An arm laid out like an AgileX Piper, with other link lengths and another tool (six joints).
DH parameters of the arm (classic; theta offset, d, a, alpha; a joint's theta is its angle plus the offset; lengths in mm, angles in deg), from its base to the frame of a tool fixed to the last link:
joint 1: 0 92.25 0 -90
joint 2: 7.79 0 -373.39 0
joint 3: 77.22 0 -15.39 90
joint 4: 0 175.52 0 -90
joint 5: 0 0 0 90
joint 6: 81.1 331.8 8 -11.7
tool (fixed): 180 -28.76 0 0
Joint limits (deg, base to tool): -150..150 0..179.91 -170..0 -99.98..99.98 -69.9..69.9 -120..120
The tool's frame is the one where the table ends.
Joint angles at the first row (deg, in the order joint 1, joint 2, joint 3, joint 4, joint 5, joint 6):
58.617 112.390 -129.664 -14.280 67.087 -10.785
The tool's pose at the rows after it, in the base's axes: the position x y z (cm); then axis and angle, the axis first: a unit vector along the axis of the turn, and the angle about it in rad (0 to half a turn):
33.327 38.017 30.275 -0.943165 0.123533 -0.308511 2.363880
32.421 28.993 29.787 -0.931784 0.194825 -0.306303 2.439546
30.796 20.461 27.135 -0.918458 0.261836 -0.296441 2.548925
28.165 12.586 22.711 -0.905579 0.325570 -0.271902 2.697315
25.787 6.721 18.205 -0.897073 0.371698 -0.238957 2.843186
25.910 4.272 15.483 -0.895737 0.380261 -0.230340 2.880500
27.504 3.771 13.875 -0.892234 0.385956 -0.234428 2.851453
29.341 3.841 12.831 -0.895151 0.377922 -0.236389 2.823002
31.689 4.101 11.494 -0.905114 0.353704 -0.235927 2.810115
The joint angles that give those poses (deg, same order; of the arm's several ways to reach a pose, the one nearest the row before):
56.128 104.105 -120.740 -14.492 67.088 -6.896
50.638 94.201 -106.931 -14.999 67.086 -3.461
44.167 86.598 -93.667 -15.274 67.089 -1.206
36.814 81.683 -80.619 -15.350 67.086 0.001
29.084 80.713 -70.203 -15.177 65.734 -1.101
22.729 81.396 -62.926 -14.688 58.865 -4.800
17.793 82.876 -58.589 -12.996 50.637 -8.184
14.374 85.111 -56.943 -10.699 44.747 -12.977
12.172 88.885 -56.510 -8.948 39.453 -18.616

